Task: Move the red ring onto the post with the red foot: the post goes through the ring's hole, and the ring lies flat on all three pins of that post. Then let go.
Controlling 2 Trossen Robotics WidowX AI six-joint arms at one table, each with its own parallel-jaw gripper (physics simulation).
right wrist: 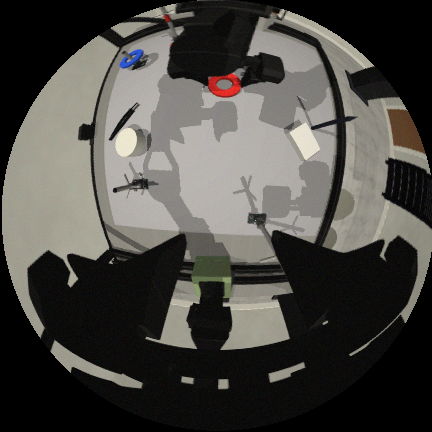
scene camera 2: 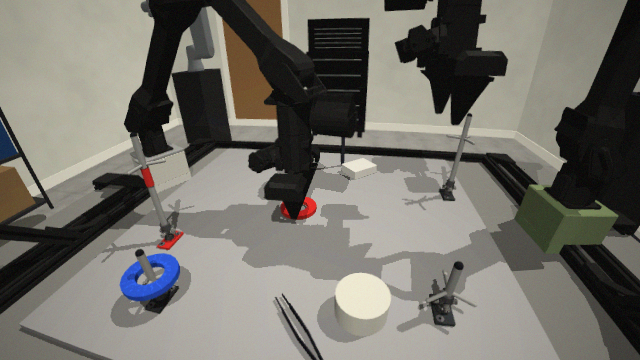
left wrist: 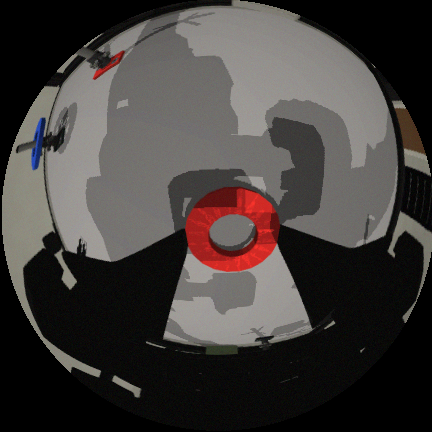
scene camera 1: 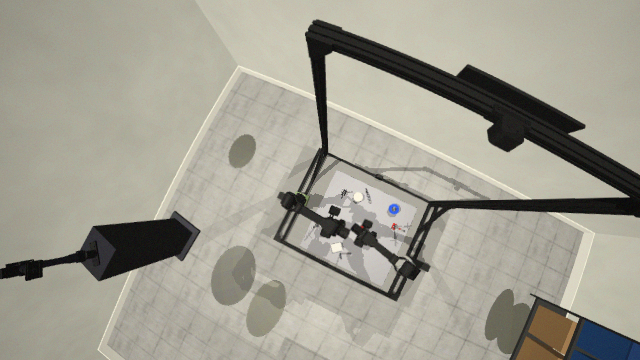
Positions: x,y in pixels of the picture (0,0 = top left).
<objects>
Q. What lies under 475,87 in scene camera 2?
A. My right gripper.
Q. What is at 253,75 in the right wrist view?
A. My left gripper.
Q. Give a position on a blue ring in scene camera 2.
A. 128,284
</objects>
